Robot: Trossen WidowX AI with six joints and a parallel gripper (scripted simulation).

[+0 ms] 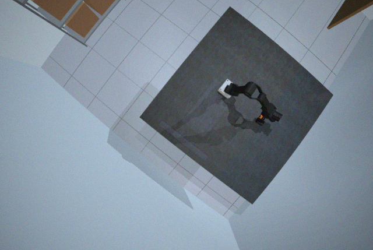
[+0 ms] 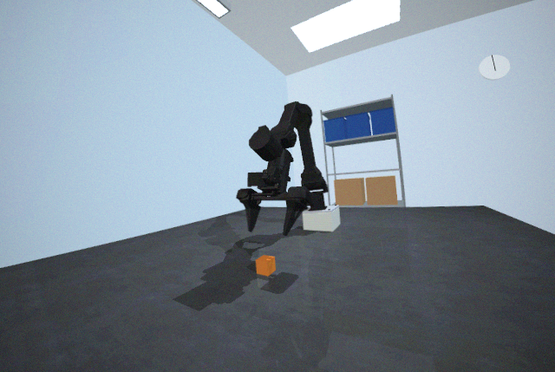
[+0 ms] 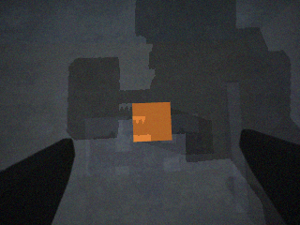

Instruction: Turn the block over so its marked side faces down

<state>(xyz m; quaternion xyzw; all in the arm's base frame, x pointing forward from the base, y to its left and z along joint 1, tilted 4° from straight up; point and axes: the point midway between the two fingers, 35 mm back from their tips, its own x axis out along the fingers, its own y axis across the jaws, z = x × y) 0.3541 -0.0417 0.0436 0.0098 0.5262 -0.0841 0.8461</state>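
The orange block is 70 mm below my gripper tip.
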